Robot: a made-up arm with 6 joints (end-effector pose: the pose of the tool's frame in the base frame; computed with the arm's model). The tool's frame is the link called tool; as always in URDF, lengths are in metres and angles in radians. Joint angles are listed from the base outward.
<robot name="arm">
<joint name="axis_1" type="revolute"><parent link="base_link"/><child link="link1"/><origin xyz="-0.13 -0.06 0.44"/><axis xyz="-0.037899 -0.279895 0.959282"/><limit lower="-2.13" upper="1.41" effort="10" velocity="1.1"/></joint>
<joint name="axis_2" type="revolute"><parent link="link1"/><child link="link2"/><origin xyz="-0.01 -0.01 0.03"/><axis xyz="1 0 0"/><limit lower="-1.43" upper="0.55" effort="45" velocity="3"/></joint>
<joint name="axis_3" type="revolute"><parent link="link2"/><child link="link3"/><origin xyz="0.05 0.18 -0.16"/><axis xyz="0 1 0"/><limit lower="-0.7" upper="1.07" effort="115" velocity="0.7"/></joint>
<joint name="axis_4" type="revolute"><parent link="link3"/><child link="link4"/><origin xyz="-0.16 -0.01 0.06"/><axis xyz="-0.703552 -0.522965 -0.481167"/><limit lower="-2.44" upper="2.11" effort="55" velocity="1.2"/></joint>
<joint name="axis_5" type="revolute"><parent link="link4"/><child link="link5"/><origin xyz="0.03 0.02 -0.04"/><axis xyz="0 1 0"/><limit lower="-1.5" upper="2.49" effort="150" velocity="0.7"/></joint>
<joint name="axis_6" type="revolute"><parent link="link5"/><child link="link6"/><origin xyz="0.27 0.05 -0.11"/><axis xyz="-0.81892 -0.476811 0.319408"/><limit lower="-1.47" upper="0.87" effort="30" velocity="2.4"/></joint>
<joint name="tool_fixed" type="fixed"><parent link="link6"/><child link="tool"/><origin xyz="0.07 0.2 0.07" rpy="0 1.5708 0"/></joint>
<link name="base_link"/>
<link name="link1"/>
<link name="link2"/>
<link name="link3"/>
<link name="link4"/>
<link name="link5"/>
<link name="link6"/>
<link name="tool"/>
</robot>
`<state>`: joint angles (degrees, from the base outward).
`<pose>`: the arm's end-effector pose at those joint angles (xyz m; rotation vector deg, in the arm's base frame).
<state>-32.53 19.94 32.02 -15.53 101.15 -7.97</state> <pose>-0.1644 0.5627 0.4795 -22.36 -115.18 -48.41</pose>
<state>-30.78 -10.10 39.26 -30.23 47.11 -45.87</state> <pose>-0.0584 0.4048 0.0376 -75.76 -110.54 -6.51</pose>
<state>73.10 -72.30 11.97 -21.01 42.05 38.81</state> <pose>0.1552 -0.1484 -0.1225 -108.82 50.14 -40.23</pose>
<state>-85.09 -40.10 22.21 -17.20 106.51 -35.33</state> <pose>-0.1685 0.4549 0.0760 -77.25 -36.56 1.02</pose>
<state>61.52 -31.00 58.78 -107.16 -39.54 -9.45</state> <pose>-0.1381 0.4238 0.2018 22.66 157.26 42.05</pose>
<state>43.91 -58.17 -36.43 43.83 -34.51 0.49</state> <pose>-0.2064 0.2310 0.2083 -47.53 -54.59 -0.26</pose>
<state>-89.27 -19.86 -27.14 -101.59 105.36 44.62</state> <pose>-0.0806 0.5029 0.5174 13.04 123.52 114.91</pose>
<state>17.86 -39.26 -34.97 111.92 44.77 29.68</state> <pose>-0.0193 -0.1218 0.6171 0.96 -15.57 -87.31</pose>
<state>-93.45 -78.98 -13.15 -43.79 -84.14 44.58</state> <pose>0.0274 0.0249 0.0689 -58.06 69.49 -71.59</pose>
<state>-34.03 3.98 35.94 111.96 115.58 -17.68</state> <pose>-0.2801 -0.2084 0.1873 -98.01 -81.88 101.19</pose>
